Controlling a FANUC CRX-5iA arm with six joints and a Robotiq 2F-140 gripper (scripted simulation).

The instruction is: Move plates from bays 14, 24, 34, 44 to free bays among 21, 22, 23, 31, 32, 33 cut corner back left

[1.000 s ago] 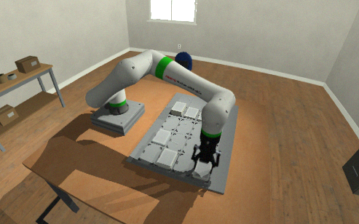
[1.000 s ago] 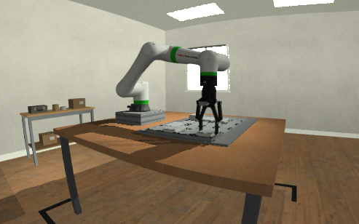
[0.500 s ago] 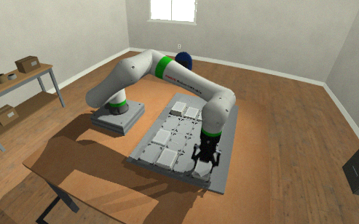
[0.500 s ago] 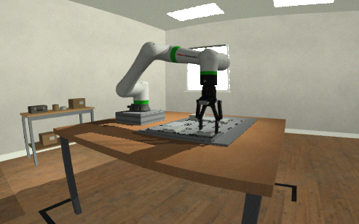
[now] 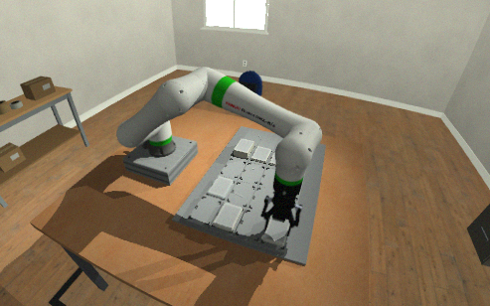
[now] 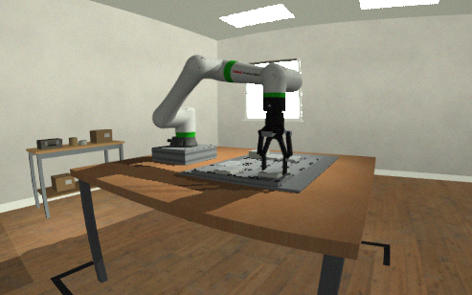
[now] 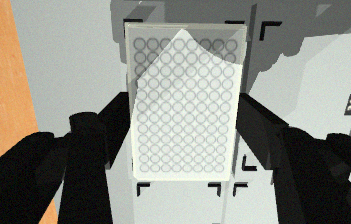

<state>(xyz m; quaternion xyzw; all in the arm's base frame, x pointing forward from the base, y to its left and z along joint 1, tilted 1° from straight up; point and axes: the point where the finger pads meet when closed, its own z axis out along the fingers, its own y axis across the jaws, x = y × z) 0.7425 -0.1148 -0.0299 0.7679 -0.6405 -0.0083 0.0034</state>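
Now: the bay label 43 7 cm behind my hand, 15 cm to the left of it and 6 cm below it. Round my hand: sealed 96-well plate 34 cm behind, 10 cm to the left, 5 cm below; then sealed deep-well block 40 cm behind, 43 cm to the left, 3 cm below.
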